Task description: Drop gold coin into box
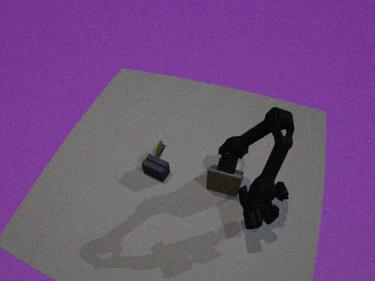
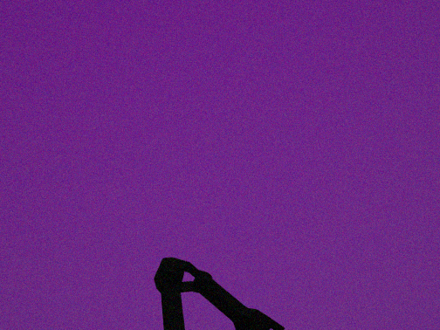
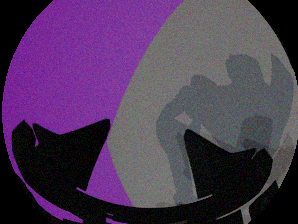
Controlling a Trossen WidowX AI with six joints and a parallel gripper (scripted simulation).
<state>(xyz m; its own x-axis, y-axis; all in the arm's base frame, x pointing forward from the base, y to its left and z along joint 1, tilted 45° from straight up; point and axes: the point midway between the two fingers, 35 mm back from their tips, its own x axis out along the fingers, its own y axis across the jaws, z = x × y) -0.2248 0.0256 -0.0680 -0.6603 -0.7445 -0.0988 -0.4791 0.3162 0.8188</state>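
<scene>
Now: the gold coin 59 cm ahead of my gripper tip, 12 cm to the right of it and 4 cm below it.
</scene>
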